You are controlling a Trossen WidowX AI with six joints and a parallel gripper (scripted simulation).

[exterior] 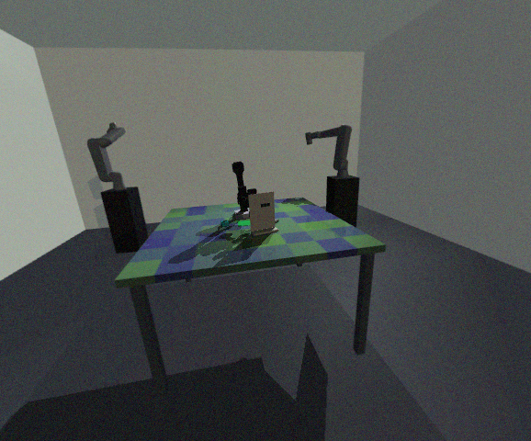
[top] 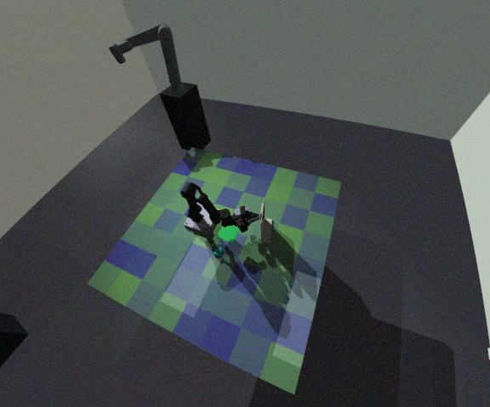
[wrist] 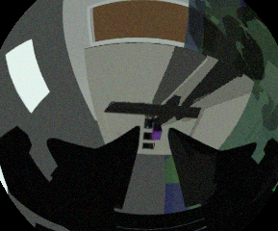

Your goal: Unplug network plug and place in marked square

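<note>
Right now my gripper tip is 1 cm short of the network plug. Round my gripper tip: flat grey block: 17 cm behind, 7 cm to the left, 16 cm below; bright green marked square: 17 cm behind, 10 cm to the right, 17 cm below; upright panel: 2 cm ahead, 2 cm to the left, 6 cm below.
</note>
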